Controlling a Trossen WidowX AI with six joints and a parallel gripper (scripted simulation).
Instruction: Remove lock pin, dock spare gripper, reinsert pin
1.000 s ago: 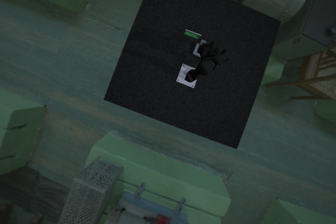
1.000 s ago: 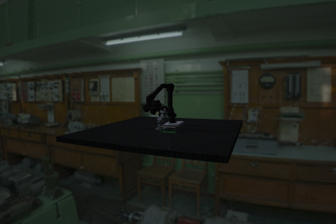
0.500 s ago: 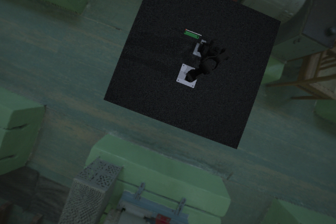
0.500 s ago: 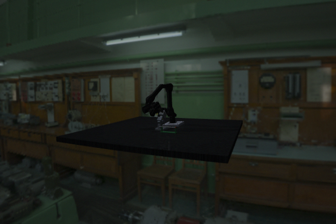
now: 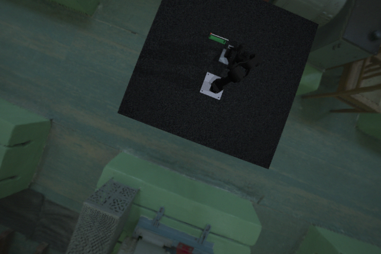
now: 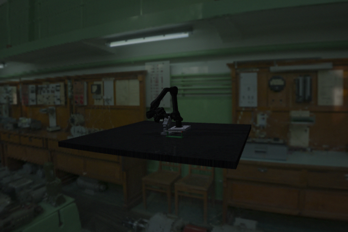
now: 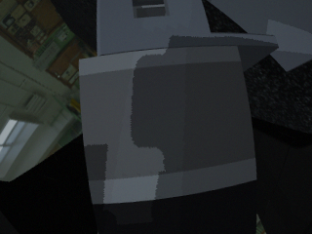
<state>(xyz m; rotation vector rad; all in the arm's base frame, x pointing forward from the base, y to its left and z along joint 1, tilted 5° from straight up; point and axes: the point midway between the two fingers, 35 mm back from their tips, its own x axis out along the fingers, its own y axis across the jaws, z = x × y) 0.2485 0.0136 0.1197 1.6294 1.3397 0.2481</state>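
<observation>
Now: gripper tip 10 mm to the left of the spare gripper. Round my gripper tip: green bracket: 110 mm ahead, 100 mm to the left, 90 mm below; then mount: 60 mm below, 20 mm ahead, 10 mm to the right.
</observation>
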